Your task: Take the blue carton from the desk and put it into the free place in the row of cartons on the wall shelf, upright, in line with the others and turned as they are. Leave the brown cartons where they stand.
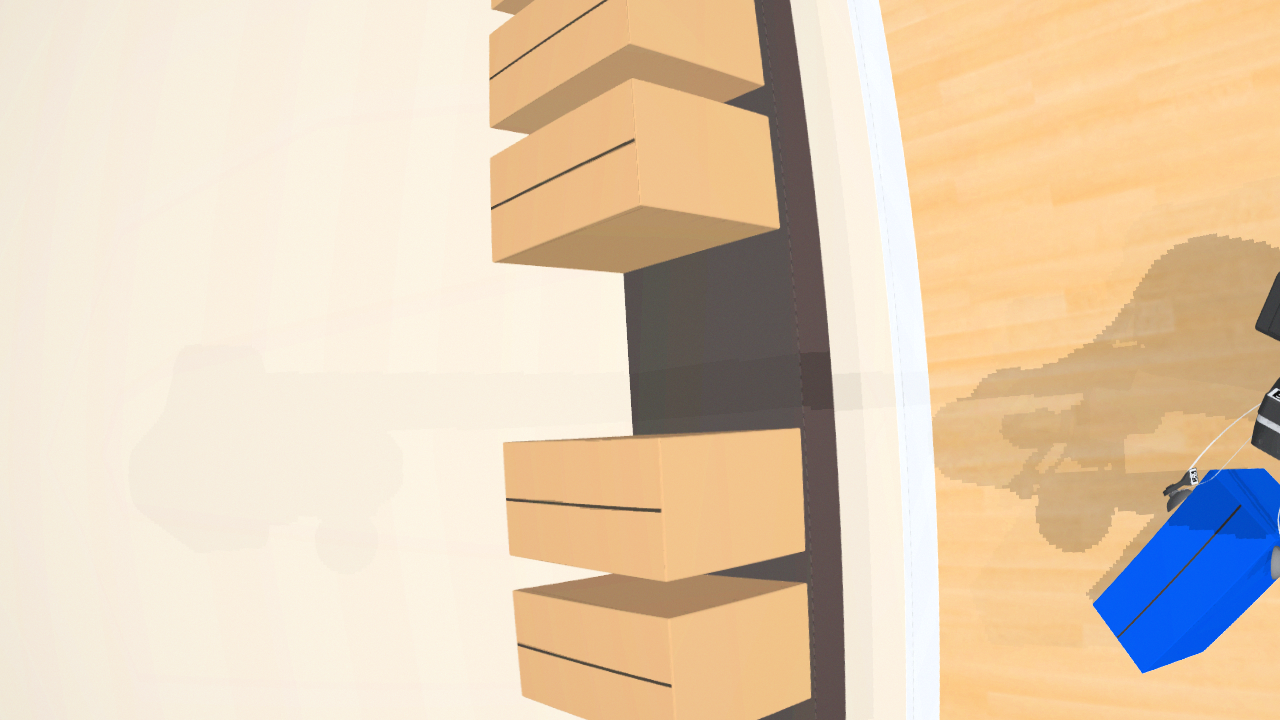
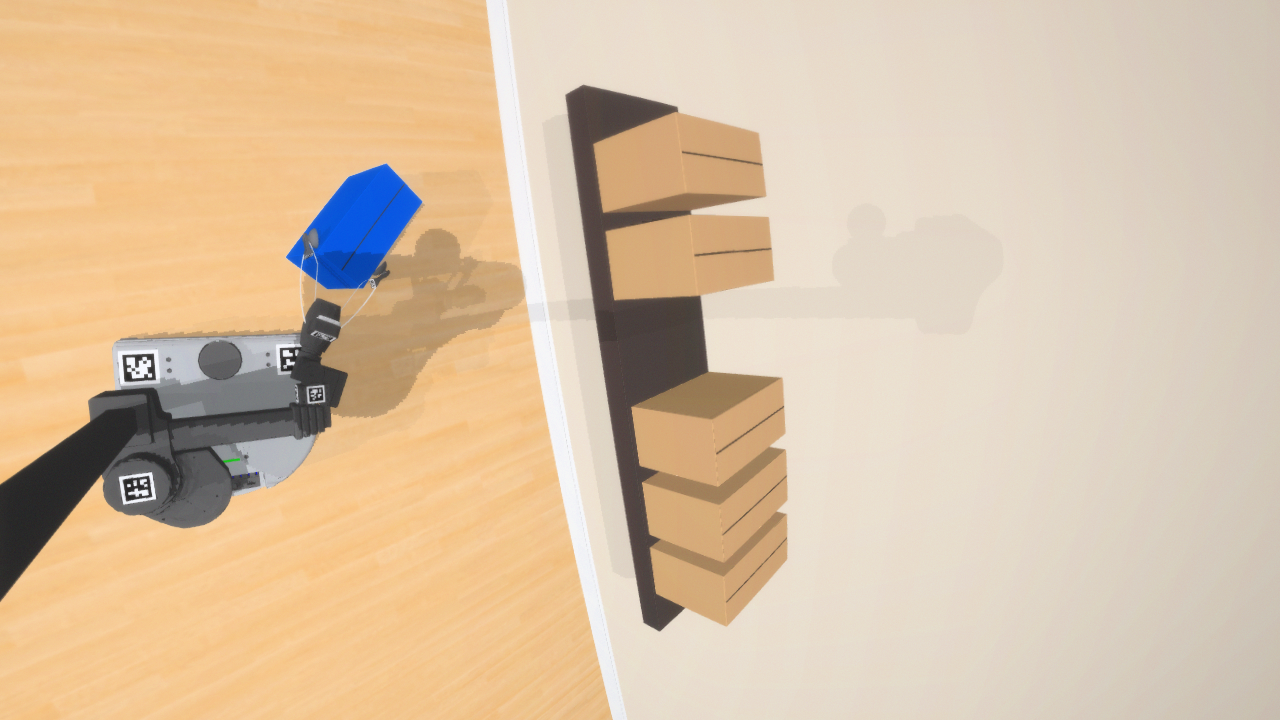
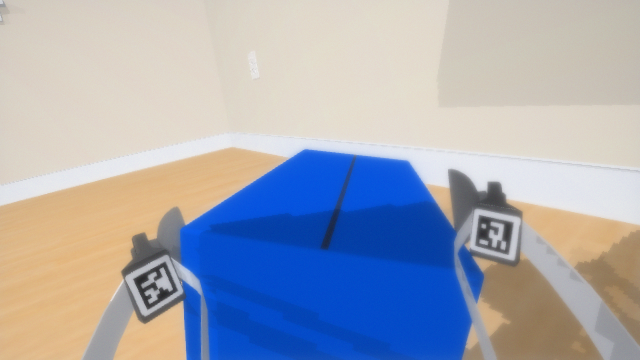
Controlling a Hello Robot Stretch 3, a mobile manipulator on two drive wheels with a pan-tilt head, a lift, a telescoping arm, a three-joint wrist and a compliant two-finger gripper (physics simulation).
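Seen in the pictures: gripper, fingertip midpoint: (image 1: 1219, 544) (image 2: 351, 245) (image 3: 316, 212); robot's base at its link origin: (image 2: 220, 358).
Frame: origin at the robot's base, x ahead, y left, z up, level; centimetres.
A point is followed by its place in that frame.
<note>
The blue carton (image 1: 1186, 573) {x 27.1, y -28.0, z 20.1 cm} (image 2: 371, 214) {x 29.6, y -28.5, z 20.2 cm} (image 3: 330, 300) {x 17.2, y -22.1, z 18.8 cm} is between the two fingertips of my gripper (image 1: 1226, 528) {x 22.8, y -24.3, z 20.1 cm} (image 2: 345, 257) {x 22.8, y -24.3, z 20.1 cm} (image 3: 316, 212) {x 22.8, y -24.3, z 20.1 cm}, which is shut on it. It is held over the floor, out from the shelf, turned diagonally to the row. Its upper face, with the dark line, faces up. The wall shelf (image 1: 716, 313) {x -0.5, y -69.3, z 64.6 cm} (image 2: 657, 344) {x 1.9, y -68.3, z 64.6 cm} has a free place between a brown carton (image 1: 707, 161) {x -14.4, y -61.9, z 74.1 cm} (image 2: 680, 438) {x -13.5, y -61.7, z 75.6 cm} and another brown carton (image 1: 729, 501) {x 15.9, y -55.8, z 74.9 cm} (image 2: 653, 259) {x 16.0, y -55.8, z 74.8 cm}. The lines on the brown cartons run from front to back. The desk does not show.
More brown cartons (image 1: 738, 649) {x 29.2, y -53.4, z 74.6 cm} (image 2: 640, 170) {x 29.8, y -53.3, z 74.4 cm} stand farther along the row on both sides of the gap. My mobile base (image 2: 259, 394) {x -6.7, y -6.4, z 16.0 cm} is on the wooden floor (image 1: 1029, 107) {x -37.8, y -63.8, z 0.1 cm} (image 2: 223, 107) {x 54.7, y -0.2, z 0.0 cm} (image 3: 65, 240) {x 98.8, y 14.9, z 0.0 cm}. A white baseboard (image 1: 908, 358) {x 4.6, y -82.4, z 6.1 cm} (image 2: 537, 313) {x 9.2, y -81.6, z 5.0 cm} (image 3: 550, 177) {x 37.9, y -76.3, z 5.9 cm} runs along the wall.
</note>
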